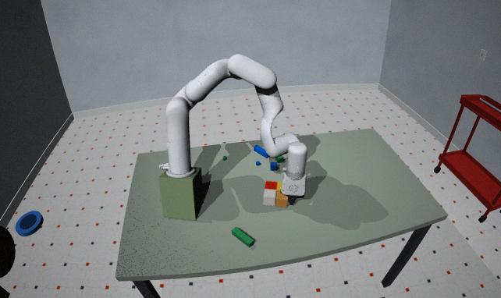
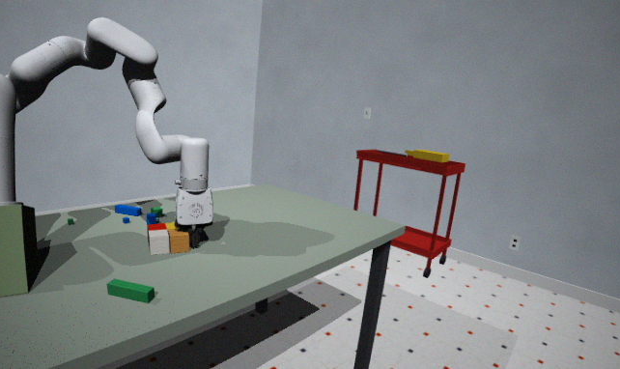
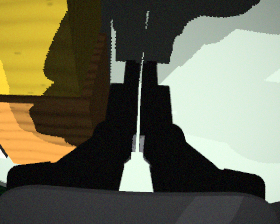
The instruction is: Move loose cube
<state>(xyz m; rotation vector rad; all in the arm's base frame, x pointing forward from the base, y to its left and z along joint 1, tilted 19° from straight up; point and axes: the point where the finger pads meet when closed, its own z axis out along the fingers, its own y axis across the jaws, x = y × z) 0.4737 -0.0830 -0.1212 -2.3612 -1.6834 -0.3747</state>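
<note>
The orange cube is 40 mm behind my hand and 10 mm to the left of it. Round my hand: long green block: 240 mm behind, 160 mm to the right, 10 mm below.
</note>
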